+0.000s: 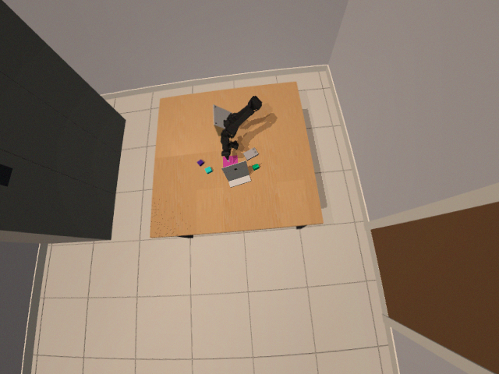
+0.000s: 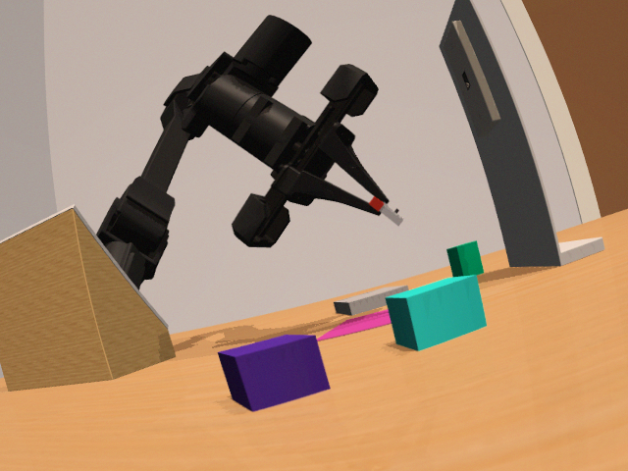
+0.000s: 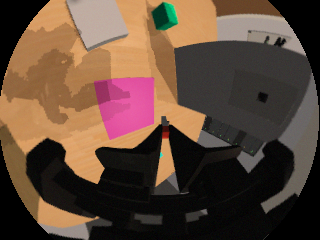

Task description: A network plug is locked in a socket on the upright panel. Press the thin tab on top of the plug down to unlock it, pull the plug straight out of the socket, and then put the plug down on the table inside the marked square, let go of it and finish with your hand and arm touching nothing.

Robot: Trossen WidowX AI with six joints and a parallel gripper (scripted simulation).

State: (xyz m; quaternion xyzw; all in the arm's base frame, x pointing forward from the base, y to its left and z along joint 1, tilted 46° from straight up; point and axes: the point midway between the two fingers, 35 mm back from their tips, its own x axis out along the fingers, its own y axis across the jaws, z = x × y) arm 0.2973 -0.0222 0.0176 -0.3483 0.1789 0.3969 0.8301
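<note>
Right now the magenta marked square is 1 cm behind my gripper tip and 9 cm below it. Round my gripper tip: grey network plug right at my gripper tip; then grey upright panel 14 cm ahead, 7 cm to the left, 3 cm above; then teal block 4 cm ahead, 17 cm to the right, 8 cm below.
</note>
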